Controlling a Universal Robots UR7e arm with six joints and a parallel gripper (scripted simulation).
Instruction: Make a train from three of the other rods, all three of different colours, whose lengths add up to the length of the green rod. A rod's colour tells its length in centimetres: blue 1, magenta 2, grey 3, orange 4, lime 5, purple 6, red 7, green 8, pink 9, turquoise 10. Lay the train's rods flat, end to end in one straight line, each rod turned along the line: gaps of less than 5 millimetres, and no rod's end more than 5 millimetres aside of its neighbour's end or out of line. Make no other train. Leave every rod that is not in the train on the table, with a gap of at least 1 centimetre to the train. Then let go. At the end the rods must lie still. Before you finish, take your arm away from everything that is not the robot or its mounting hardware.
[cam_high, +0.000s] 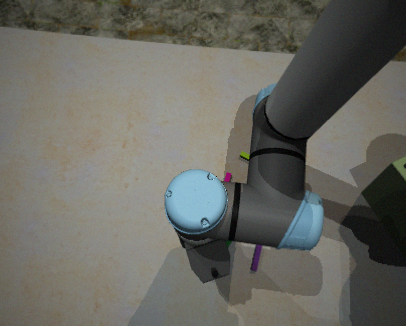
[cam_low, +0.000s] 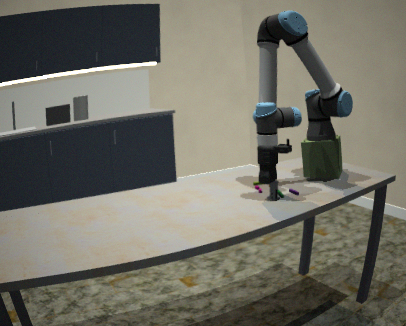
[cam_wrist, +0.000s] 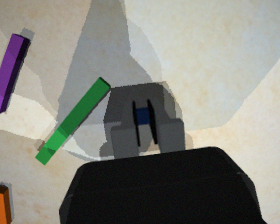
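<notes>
My hand is 5 cm past the green rod, 2 cm to the left of it and 1 cm above it. The rest, counted from my hand: purple rod (10 cm behind, 1 cm to the left, 1 cm below); blue rod (1 cm below); orange rod (11 cm to the right, 11 cm behind, 1 cm below).
</notes>
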